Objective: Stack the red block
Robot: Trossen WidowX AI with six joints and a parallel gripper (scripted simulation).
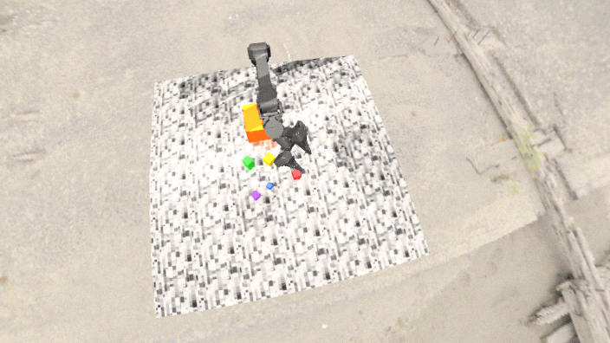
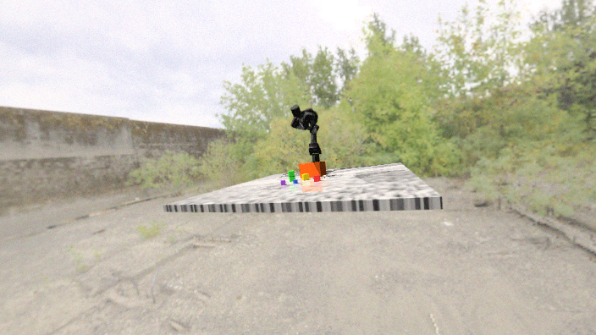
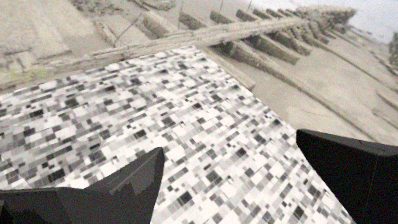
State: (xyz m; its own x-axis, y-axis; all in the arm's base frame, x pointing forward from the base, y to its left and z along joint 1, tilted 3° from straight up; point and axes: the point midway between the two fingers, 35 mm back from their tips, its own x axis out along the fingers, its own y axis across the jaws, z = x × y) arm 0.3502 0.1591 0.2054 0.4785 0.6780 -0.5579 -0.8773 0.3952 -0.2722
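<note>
My gripper tip is now 290 mm above the red block, 60 mm past it and 30 mm to the left of it. Round my gripper tip: yellow block 290 mm below, 160 mm to the right, 140 mm behind; then blue block 300 mm below, 160 mm to the right; then purple block 300 mm below, 220 mm to the right, 50 mm ahead.
</note>
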